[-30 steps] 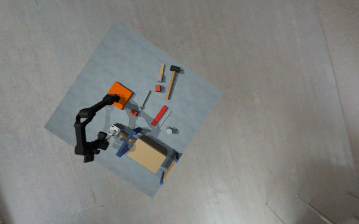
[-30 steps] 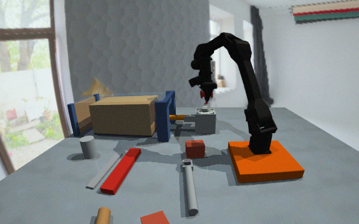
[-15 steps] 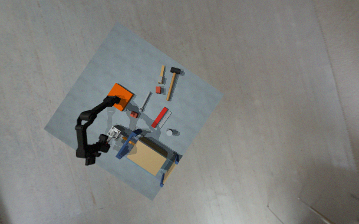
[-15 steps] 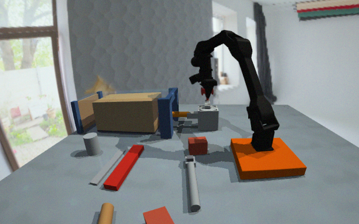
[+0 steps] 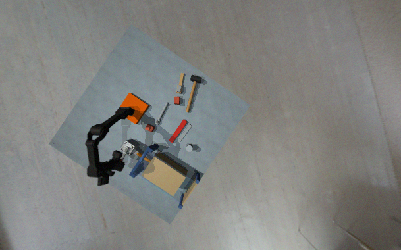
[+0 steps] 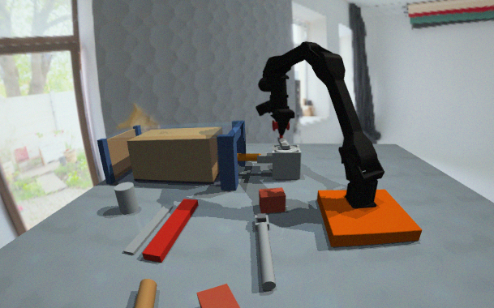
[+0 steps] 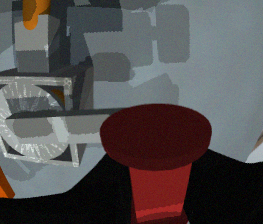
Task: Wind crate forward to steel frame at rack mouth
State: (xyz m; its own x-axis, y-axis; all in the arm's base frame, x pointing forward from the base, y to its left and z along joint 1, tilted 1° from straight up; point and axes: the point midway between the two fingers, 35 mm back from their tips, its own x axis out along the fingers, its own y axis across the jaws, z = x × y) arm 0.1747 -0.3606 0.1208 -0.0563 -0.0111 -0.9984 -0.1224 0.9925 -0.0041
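Right now the grey winch is 90 mm to the left of my gripper tip, 80 mm below it and 20 mm behind it. From my gripper tip the other things lie so: grey crank handle: 40 mm to the left, 10 mm below; red knob: 20 mm above; frame: 150 mm ahead, 90 mm to the left, 10 mm below.
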